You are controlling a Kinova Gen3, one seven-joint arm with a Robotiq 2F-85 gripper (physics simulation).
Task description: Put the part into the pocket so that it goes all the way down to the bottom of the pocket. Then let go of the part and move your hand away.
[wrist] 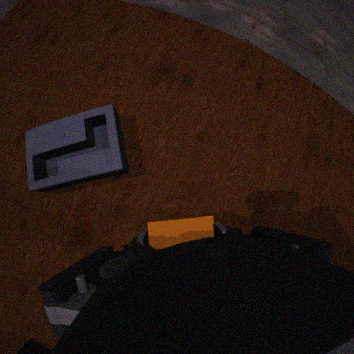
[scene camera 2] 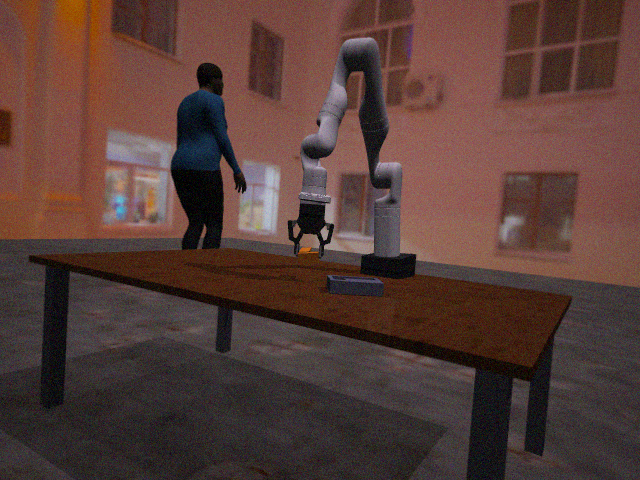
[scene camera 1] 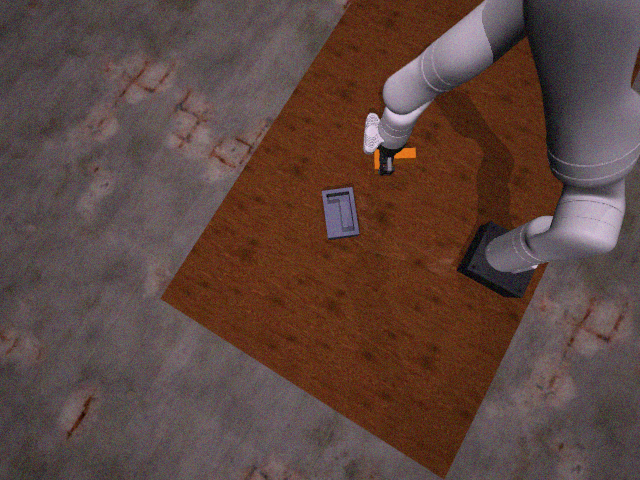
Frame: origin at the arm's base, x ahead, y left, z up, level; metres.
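Seen in the pictures: gripper, between the fingertips: (wrist: 180, 236) (scene camera 2: 308, 257) (scene camera 1: 381, 161); arm's base, origin of its link: (scene camera 2: 386, 255) (scene camera 1: 503, 254).
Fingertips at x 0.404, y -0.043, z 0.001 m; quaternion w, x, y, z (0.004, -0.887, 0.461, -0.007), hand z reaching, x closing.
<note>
Offsets run from my fingertips to a thing's top centre. Level surfaces: height alone.
My gripper (scene camera 1: 385, 166) (scene camera 2: 310, 248) is shut on the orange part {dx -0.031, dy -0.019, dz +0.023 m} (scene camera 1: 408, 153) (scene camera 2: 307, 250) (wrist: 180, 230) and holds it a little above the wooden table {dz -0.073 m} (scene camera 1: 361, 310) (scene camera 2: 439, 314) (wrist: 211, 123). The grey block {dx +0.019, dy +0.175, dz -0.037 m} (scene camera 1: 340, 211) (scene camera 2: 354, 285) (wrist: 74, 147) with the stepped pocket lies flat on the table. In scene camera 1 it lies to the lower left of the gripper, well apart from it. In the wrist view the part shows only as an orange edge above the dark gripper body; the fingertips are hidden.
The arm's black base (scene camera 1: 490, 269) (scene camera 2: 388, 264) stands near the table's edge, to the right of the block in scene camera 1. A person in a blue top (scene camera 2: 204, 154) walks behind the table. Grey paved ground (scene camera 1: 103, 258) surrounds the table.
</note>
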